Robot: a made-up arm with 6 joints. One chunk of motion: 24 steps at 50 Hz.
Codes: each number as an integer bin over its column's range. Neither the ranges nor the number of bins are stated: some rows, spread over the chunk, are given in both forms.
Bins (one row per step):
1: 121 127 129 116 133 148
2: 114 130 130 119 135 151
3: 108 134 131 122 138 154
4: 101 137 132 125 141 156
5: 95 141 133 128 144 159
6: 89 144 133 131 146 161
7: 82 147 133 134 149 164
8: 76 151 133 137 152 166
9: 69 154 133 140 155 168
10: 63 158 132 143 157 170
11: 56 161 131 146 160 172
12: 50 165 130 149 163 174
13: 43 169 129 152 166 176
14: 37 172 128 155 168 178
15: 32 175 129 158 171 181
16: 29 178 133 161 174 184
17: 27 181 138 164 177 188
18: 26 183 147 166 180 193
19: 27 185 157 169 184 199
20: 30 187 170 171 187 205
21: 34 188 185 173 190 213
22: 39 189 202 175 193 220
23: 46 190 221 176 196 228
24: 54 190 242 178 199 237
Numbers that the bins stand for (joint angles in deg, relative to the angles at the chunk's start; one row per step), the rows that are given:
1: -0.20 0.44 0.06 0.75 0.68 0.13
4: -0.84 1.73 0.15 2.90 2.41 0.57
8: -1.62 3.54 0.18 5.77 4.78 1.12
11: -2.25 4.84 0.12 7.93 6.51 1.45
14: -2.85 6.26 0.03 10.08 8.24 1.78
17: -3.17 7.43 0.34 12.23 10.18 2.34
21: -2.95 8.33 1.82 14.39 12.98 3.71
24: -2.32 8.59 3.62 15.58 14.92 5.04
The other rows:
2: -0.43 0.82 0.09 1.47 1.11 0.30
3: -0.61 1.34 0.12 2.18 1.76 0.46
5: -1.02 2.25 0.18 3.62 3.06 0.74
6: -1.21 2.64 0.18 4.34 3.49 0.85
7: -1.43 3.03 0.18 5.06 4.13 1.01
9: -1.84 3.93 0.18 6.49 5.43 1.23
10: -2.03 4.45 0.15 7.21 5.86 1.34
12: -2.44 5.36 0.09 8.64 7.16 1.56
13: -2.66 5.87 0.06 9.36 7.80 1.67
15: -3.01 6.65 0.06 10.80 8.88 1.95
16: -3.11 7.04 0.18 11.52 9.53 2.12
18: -3.20 7.69 0.62 12.71 10.82 2.61
19: -3.17 7.95 0.94 13.43 11.69 2.94
20: -3.07 8.20 1.35 13.91 12.34 3.27
22: -2.79 8.46 2.36 14.87 13.63 4.10
23: -2.57 8.59 2.96 15.11 14.28 4.54

